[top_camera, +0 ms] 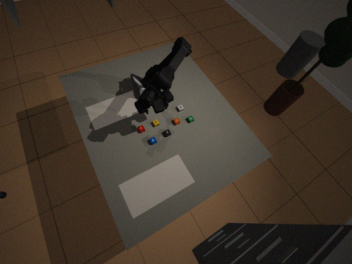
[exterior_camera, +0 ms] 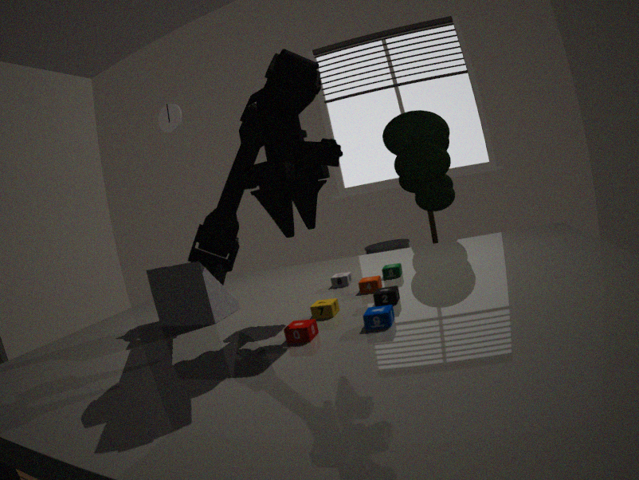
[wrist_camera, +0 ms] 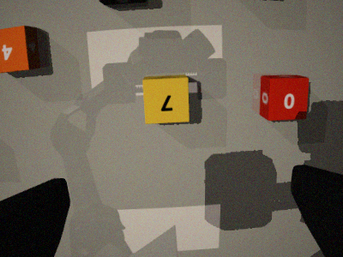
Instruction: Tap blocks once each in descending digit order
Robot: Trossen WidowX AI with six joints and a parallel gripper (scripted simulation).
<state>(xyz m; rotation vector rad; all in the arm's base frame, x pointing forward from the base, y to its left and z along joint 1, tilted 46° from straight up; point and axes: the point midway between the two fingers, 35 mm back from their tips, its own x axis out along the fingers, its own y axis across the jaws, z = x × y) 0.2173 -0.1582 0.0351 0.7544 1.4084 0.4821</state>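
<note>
My gripper tip is now 90 mm short of the blue block, 80 mm to the left of it and 110 mm above it. From my gripper tip the other things lie so: black block 100 mm ahead, 20 mm to the left, 110 mm below; red block 90 mm to the right, 110 mm below; yellow block 10 mm ahead, 110 mm below.
</note>
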